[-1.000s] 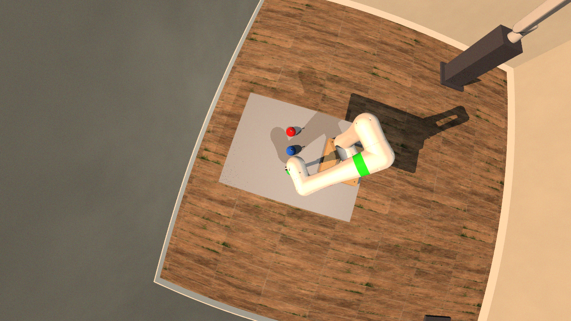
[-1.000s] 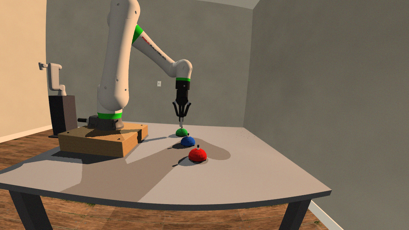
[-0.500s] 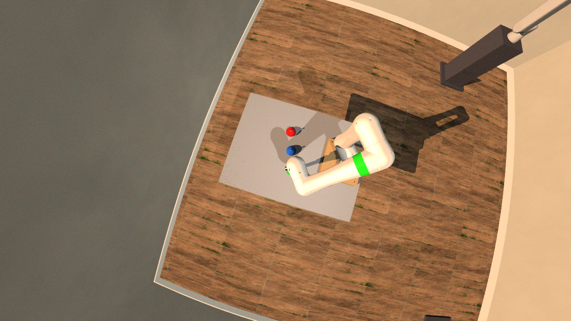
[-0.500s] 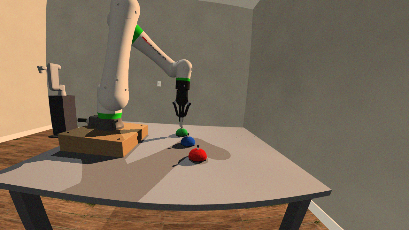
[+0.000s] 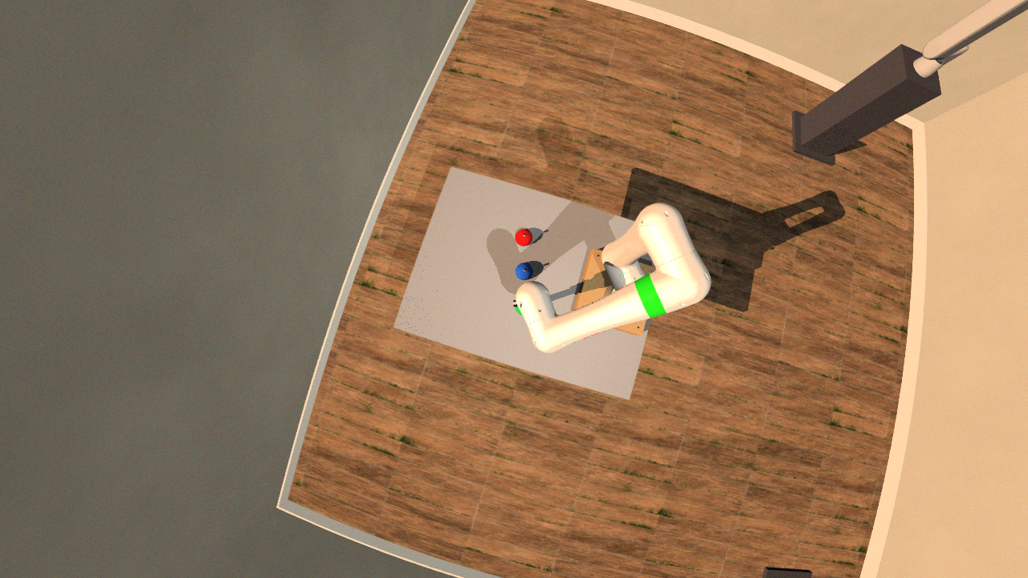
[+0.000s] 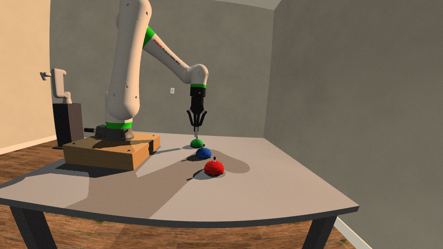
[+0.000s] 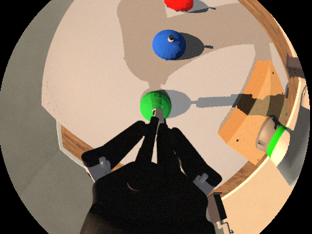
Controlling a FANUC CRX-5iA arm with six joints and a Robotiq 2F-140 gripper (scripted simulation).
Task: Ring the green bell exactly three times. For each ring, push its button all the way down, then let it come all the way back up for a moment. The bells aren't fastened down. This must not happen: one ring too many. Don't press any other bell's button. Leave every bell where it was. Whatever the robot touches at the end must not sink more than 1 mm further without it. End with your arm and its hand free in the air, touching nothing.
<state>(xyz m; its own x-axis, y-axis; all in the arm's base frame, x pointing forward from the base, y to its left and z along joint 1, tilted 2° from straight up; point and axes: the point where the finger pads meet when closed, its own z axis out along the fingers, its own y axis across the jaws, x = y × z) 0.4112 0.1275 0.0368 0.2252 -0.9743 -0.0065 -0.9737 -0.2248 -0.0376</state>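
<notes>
The green bell lies 1 cm ahead of my hand and 6 cm below it. Also, from my hand: blue bell (5 cm ahead, 16 cm to the right, 6 cm below); red bell (8 cm ahead, 32 cm to the right, 6 cm below).
</notes>
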